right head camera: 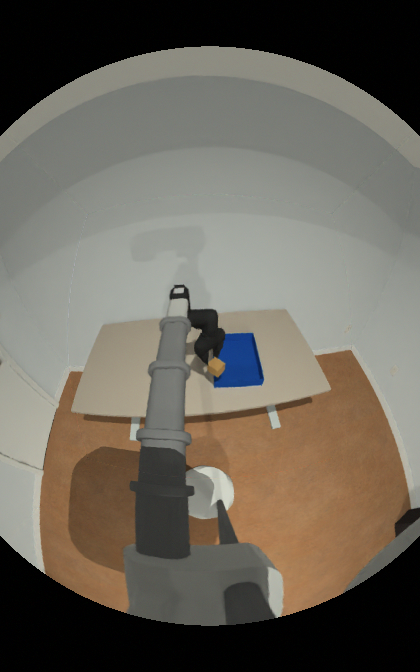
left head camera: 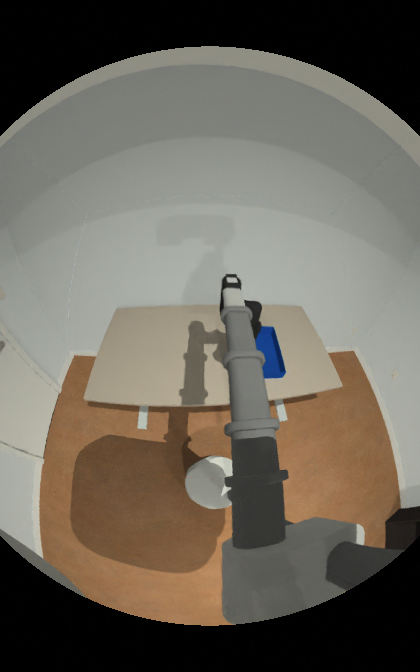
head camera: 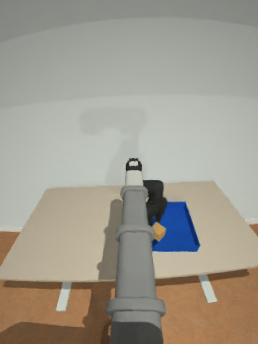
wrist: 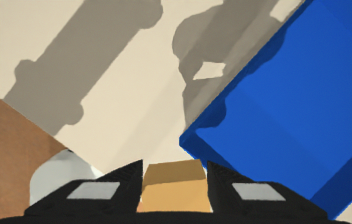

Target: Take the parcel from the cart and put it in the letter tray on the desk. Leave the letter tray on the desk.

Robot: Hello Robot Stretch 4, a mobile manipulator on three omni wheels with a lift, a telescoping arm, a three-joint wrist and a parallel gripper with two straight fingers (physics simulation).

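Places are measured from the robot's base along level axes (x ahead, y left, z up), in millimetres.
Pixels of known places: gripper, between the fingertips: (head camera: 152, 225) (wrist: 174, 176).
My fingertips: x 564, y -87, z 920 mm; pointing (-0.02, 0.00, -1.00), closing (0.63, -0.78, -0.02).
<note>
For each thing: its top centre in the pictures, then the offset to it from my fingertips. Level surfaces: height alone.
- parcel, centre of its top: (wrist: 177, 218) (head camera: 158, 228) 22 mm back, 21 mm right, 5 mm up
- letter tray, centre of its top: (wrist: 318, 119) (head camera: 171, 220) 158 mm ahead, 145 mm right, 164 mm down
- desk, height of its surface: 227 mm down
My gripper (head camera: 158, 224) (right head camera: 214, 358) (wrist: 174, 176) is shut on the parcel (head camera: 159, 232) (right head camera: 216, 368) (wrist: 175, 197), a small orange-tan box between the two black fingers. The parcel is held in the air. In the head and right head views it overlaps the left part of the letter tray; its height above it is hard to tell. The letter tray (head camera: 177, 230) (left head camera: 272, 355) (right head camera: 242, 360) (wrist: 280, 110) is blue, shallow and open-topped, and sits on the desk (head camera: 75, 235) (left head camera: 145, 360) (right head camera: 120, 380) (wrist: 125, 105). In the wrist view its nearest corner lies just beyond the parcel. The arm hides the parcel in the left head view. The cart does not show.
The extended arm (head camera: 135, 260) (left head camera: 245, 390) (right head camera: 167, 390) crosses above the desk. A pale wall (head camera: 60, 145) stands behind the desk. A white round disc (left head camera: 207, 482) (right head camera: 210, 492) (wrist: 55, 180) is low in front of the desk. Pale desk legs (head camera: 63, 297) (head camera: 208, 288) show below the front edge.
</note>
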